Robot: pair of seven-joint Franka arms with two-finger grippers.
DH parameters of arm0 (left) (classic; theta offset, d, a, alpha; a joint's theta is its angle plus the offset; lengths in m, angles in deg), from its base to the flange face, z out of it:
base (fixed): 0 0 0 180
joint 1: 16.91 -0.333 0 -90
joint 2: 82.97 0 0 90
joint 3: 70.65 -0.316 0.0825 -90
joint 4: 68.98 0 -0.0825 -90
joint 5: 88.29 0.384 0 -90
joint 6: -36.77 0 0.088 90
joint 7: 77.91 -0.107 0 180
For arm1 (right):
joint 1: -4.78 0.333 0 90
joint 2: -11.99 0 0 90
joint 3: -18.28 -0.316 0.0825 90
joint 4: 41.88 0 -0.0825 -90
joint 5: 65.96 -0.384 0 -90
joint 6: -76.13 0 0.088 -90
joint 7: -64.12 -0.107 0 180
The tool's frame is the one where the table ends.
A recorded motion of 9 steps. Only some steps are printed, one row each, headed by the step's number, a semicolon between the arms.
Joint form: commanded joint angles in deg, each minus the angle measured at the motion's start. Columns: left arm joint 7, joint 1, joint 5, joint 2, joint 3, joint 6, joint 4; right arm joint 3, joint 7, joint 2, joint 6, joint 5, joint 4, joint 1.
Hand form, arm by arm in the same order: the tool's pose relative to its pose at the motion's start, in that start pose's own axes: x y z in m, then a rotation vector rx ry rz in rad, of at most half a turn. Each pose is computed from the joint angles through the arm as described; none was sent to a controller.
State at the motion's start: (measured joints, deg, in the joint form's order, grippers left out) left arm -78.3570 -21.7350 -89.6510 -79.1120 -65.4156 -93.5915 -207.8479; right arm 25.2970 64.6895 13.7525 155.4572 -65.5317 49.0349 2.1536
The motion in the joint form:
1: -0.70 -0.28 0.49 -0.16 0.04 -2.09 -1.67; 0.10 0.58 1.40 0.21 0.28 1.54 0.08
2: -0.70 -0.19 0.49 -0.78 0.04 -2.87 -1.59; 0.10 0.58 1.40 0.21 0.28 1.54 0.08
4: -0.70 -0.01 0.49 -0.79 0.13 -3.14 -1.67; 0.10 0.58 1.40 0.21 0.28 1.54 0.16
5: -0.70 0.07 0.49 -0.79 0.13 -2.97 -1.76; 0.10 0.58 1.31 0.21 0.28 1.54 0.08
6: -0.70 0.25 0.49 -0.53 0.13 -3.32 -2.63; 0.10 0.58 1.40 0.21 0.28 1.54 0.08
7: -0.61 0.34 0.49 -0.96 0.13 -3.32 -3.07; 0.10 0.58 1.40 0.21 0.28 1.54 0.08
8: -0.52 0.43 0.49 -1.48 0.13 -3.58 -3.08; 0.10 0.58 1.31 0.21 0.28 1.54 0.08
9: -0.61 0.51 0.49 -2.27 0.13 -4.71 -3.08; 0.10 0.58 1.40 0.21 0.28 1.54 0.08
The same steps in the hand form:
1: -0.0047 -0.0024 0.0106 0.0063 0.0045 0.0133; -0.0074 0.0015 0.0006 -0.0018 0.0010 -0.0096
2: -0.0026 -0.0017 0.0138 0.0056 0.0087 0.0149; -0.0074 0.0015 0.0006 -0.0018 0.0010 -0.0096
4: -0.0026 0.0004 0.0141 0.0061 0.0118 0.0196; -0.0074 0.0008 0.0005 -0.0020 0.0010 -0.0109
5: -0.0034 0.0011 0.0151 0.0062 0.0073 0.0209; -0.0068 0.0015 0.0013 -0.0019 -0.0006 -0.0095
6: -0.0075 0.0024 0.0189 0.0069 0.0027 0.0239; -0.0074 0.0015 0.0006 -0.0018 0.0010 -0.0096
7: -0.0099 0.0030 0.0256 0.0064 -0.0125 0.0237; -0.0074 0.0015 0.0006 -0.0018 0.0010 -0.0096
8: -0.0094 0.0037 0.0294 0.0058 -0.0172 0.0237; -0.0068 0.0015 0.0013 -0.0019 -0.0006 -0.0095
9: -0.0073 0.0043 0.0340 0.0048 -0.0112 0.0267; -0.0074 0.0015 0.0006 -0.0018 0.0010 -0.0096

